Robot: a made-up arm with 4 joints. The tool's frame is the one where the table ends. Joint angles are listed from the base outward.
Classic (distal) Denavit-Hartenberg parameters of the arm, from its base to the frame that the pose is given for. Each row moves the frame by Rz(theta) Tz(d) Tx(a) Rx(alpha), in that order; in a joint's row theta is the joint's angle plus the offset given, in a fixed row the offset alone. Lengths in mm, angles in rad.
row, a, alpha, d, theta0
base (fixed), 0, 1.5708, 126.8, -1.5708
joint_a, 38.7, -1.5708, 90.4, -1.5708
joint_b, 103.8, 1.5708, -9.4, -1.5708
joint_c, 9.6, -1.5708, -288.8, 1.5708
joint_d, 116.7, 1.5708, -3.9, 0
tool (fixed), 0, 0, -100.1, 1.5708
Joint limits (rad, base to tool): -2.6..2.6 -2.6..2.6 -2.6..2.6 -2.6..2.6
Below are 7 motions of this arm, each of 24 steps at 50 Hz.
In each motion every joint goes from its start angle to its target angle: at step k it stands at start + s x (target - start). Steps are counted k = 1, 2, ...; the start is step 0. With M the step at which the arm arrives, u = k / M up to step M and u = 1 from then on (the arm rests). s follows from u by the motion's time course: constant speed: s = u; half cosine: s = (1 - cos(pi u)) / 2; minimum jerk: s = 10 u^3 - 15 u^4 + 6 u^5.
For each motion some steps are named. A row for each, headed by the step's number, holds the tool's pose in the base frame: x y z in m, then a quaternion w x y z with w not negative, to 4 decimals.
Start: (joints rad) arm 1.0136 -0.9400 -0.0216 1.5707
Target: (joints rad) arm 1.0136 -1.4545 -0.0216 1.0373
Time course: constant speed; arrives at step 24
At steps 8, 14, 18, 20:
8: -0.5152 -0.0695 -0.0081 0.8353 0.1545 0.1810 -0.4956
14: -0.5322 -0.0345 0.0353 0.8084 0.0936 0.2365 -0.5308
18: -0.5386 -0.0098 0.0658 0.7862 0.0552 0.2759 -0.5502
20: -0.5402 0.0029 0.0814 0.7739 0.0368 0.2962 -0.5585

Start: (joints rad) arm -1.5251 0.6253 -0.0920 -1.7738
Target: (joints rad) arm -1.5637 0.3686 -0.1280 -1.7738
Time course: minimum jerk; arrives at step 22
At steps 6, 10, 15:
6: -0.1003 0.2282 0.0435 0.9500 -0.1021 0.0697 -0.2867
10: -0.1152 0.2283 0.0462 0.9602 -0.0984 0.0736 -0.2507
15: -0.1357 0.2264 0.0499 0.9722 -0.0935 0.0785 -0.2000

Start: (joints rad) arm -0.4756 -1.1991 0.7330 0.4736
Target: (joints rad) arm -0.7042 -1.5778 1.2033 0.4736
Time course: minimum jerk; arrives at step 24
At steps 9, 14, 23, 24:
9: -0.5207 0.0188 0.0219 0.5089 0.5719 0.5399 0.3500
14: -0.5240 0.0035 0.0736 0.3831 0.6202 0.5445 0.4149
23: -0.5212 -0.0182 0.1194 0.2602 0.6566 0.5352 0.4634
24: -0.5212 -0.0182 0.1195 0.2600 0.6566 0.5352 0.4635

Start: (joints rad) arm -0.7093 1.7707 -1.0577 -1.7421
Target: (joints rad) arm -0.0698 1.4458 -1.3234 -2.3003
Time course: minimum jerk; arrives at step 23
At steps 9, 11, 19, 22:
9: 0.0709 0.0801 -0.0434 0.6896 -0.0563 0.1196 -0.7120
11: 0.0583 0.0683 -0.0452 0.6892 -0.1239 0.1439 -0.6993
19: 0.0310 0.0265 -0.0388 0.6333 -0.3365 0.2240 -0.6600
22: 0.0298 0.0232 -0.0377 0.6255 -0.3521 0.2304 -0.6570

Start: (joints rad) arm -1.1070 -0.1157 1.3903 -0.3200
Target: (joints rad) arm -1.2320 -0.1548 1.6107 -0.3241
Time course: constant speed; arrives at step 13
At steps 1, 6, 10, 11, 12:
1: -0.0864 0.3409 -0.0610 0.6867 0.3305 -0.3911 0.5160
6: -0.0897 0.3546 -0.0327 0.6501 0.3411 -0.4221 0.5318
10: -0.0931 0.3641 -0.0093 0.6197 0.3484 -0.4474 0.5426
11: -0.0940 0.3662 -0.0034 0.6120 0.3500 -0.4537 0.5451
12: -0.0950 0.3683 0.0026 0.6042 0.3515 -0.4601 0.5474

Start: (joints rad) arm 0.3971 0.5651 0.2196 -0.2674
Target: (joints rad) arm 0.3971 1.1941 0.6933 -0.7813
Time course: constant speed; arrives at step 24
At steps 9, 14, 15, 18, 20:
9: 0.1121 -0.2433 -0.0955 0.7891 -0.4452 -0.3877 0.1696
14: 0.1409 -0.2202 -0.0499 0.7162 -0.4993 -0.4526 0.1815
15: 0.1454 -0.2152 -0.0406 0.7003 -0.5095 -0.4653 0.1826
18: 0.1563 -0.1992 -0.0130 0.6504 -0.5390 -0.5027 0.1836
20: 0.1614 -0.1880 0.0053 0.6152 -0.5575 -0.5268 0.1823

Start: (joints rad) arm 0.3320 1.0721 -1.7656 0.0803
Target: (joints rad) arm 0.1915 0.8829 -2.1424 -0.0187
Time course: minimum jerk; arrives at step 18
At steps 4, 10, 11, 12, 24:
4: 0.1482 -0.0964 -0.2882 0.5833 0.3245 -0.4407 -0.6002
10: 0.1057 -0.0458 -0.3155 0.5228 0.3299 -0.3476 -0.7050
11: 0.0980 -0.0357 -0.3190 0.5103 0.3298 -0.3293 -0.7227
12: 0.0912 -0.0265 -0.3218 0.4987 0.3295 -0.3126 -0.7382
24: 0.0754 -0.0044 -0.3267 0.4701 0.3275 -0.2724 -0.7730

